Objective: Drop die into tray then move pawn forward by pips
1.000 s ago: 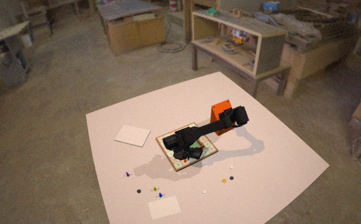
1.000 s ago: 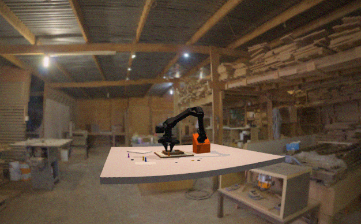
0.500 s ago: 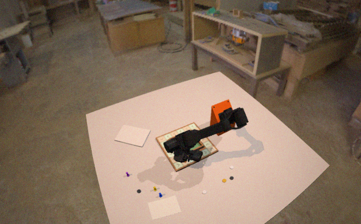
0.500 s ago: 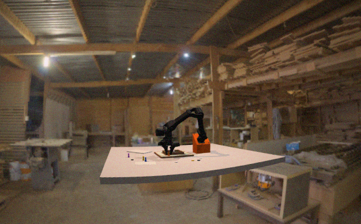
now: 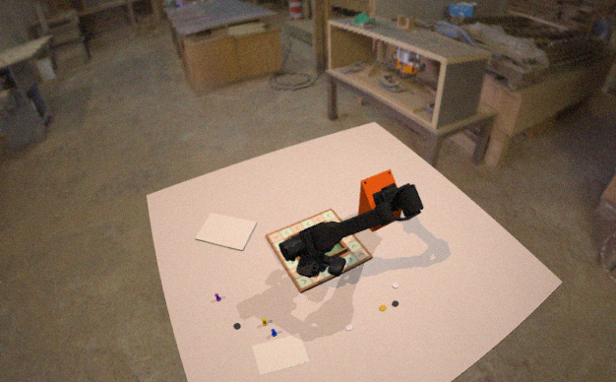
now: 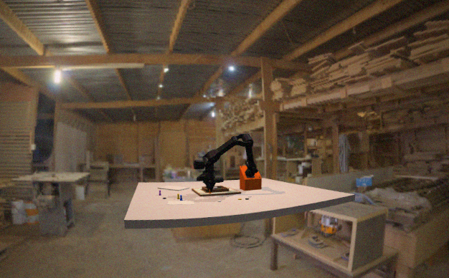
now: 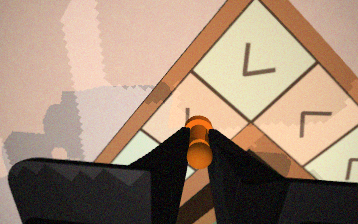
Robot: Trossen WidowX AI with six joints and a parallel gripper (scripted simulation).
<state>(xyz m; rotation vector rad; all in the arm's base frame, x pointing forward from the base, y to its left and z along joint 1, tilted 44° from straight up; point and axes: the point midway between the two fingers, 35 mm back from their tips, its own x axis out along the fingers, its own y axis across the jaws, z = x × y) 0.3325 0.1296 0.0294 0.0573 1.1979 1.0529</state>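
Now: the white die 60 mm behind my gripper tip, 100 mm to the right of it and 10 mm above it. Also, from my gripper tip: yellow pawn 220 mm ahead, 90 mm to the left, 10 mm below; then orange pawn 10 mm above; then green dice tray 60 mm behind, 110 mm to the right, 10 mm below.
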